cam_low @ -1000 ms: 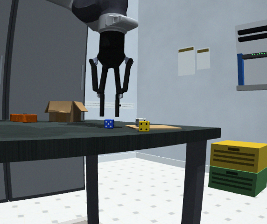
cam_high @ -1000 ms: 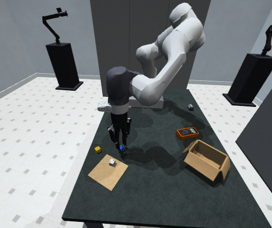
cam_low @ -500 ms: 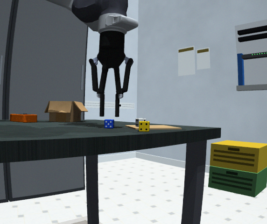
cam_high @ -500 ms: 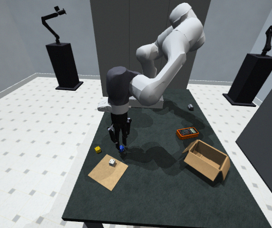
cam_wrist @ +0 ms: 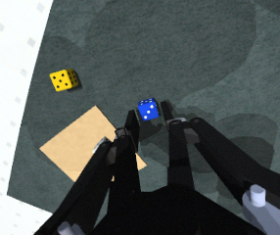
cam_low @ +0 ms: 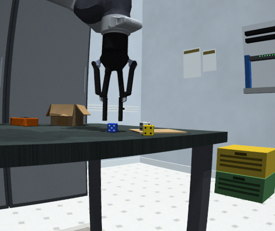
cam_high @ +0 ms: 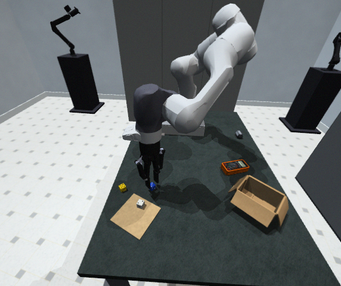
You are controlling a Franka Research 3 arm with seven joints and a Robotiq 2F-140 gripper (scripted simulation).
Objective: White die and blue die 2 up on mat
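Right now the blue die is 5 cm below my hand. The rest, counted from my hand: tan mat: 13 cm ahead, 6 cm below, 4 cm to the right; yellow die: 13 cm to the right, 5 cm below, 2 cm ahead; white die: 9 cm ahead, 5 cm below, 3 cm to the right.
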